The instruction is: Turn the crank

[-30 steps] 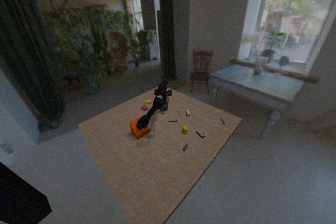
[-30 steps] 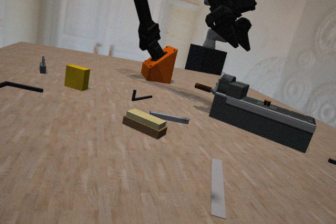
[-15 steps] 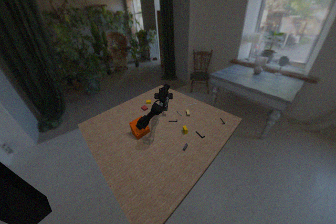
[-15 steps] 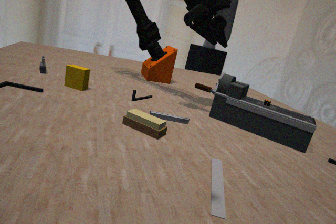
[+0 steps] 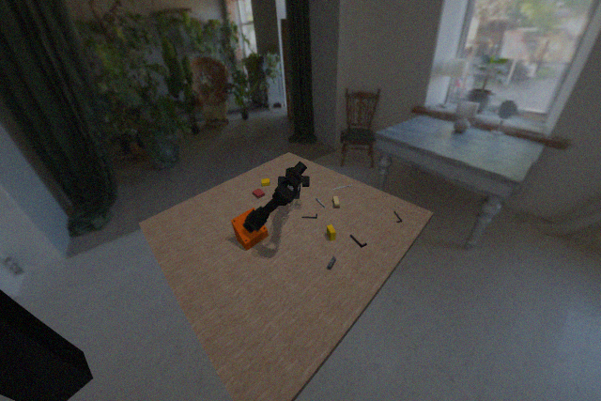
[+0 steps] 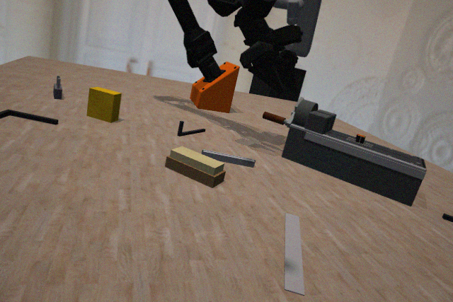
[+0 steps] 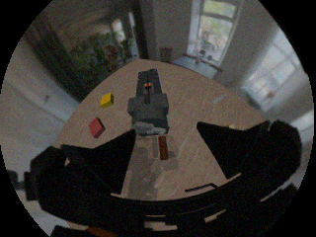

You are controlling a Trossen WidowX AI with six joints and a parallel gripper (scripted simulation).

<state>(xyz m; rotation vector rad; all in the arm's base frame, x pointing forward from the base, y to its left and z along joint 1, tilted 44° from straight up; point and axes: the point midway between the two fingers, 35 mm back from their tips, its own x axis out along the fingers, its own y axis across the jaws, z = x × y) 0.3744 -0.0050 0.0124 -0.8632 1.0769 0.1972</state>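
Now: the brown crank handle 60 mm below my gripper tip, 20 mm behind it and 10 mm to the right of it. The rest, counted from my gripper tip: red pointer: 120 mm ahead, 110 mm to the left, 50 mm below; then tan-and-brown block: 230 mm to the right, 120 mm below, 120 mm ahead; then grey bar: 150 mm to the right, 130 mm below, 60 mm ahead.
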